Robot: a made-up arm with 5 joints.
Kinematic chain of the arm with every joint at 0, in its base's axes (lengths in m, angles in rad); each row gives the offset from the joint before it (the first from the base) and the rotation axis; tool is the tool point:
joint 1: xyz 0 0 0.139 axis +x
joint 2: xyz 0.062 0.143 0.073 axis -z
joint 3: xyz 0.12 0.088 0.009 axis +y
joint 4: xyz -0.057 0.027 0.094 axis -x
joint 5: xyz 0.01 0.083 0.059 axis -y
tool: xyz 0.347 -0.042 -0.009
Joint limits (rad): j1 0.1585..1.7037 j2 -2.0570..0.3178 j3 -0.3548..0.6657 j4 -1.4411..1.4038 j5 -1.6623..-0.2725
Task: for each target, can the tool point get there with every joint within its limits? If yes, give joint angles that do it. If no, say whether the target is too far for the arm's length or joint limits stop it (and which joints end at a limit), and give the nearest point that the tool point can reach.
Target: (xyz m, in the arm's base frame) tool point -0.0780 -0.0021 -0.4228
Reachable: no: joint limits stop it (at a limit: joint 1, joint 2, joint 5) | nearest point -0.0998 0.1194 0.0444 | short by 0.483 m
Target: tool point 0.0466 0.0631 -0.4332
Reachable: no: joint limits stop it (at a limit: joint 1, joint 2, joint 5) | nearest point -0.0512 0.1456 0.0448 | short by 0.495 m
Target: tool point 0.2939 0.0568 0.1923
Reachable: yes | joints 0.8349 0.0368 -0.0352 0.9075 -1.0723
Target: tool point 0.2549 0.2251 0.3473
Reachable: yes | joints 0.8314 -0.7331 -0.1219 0.6810 -1.0493
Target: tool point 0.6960 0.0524 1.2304
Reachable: no: too far | nearest point 0.3235 0.0258 0.6772 | short by 0.667 m
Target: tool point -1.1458 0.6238 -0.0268
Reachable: no: too far | nearest point -0.3580 0.3201 0.2270 | short by 0.882 m
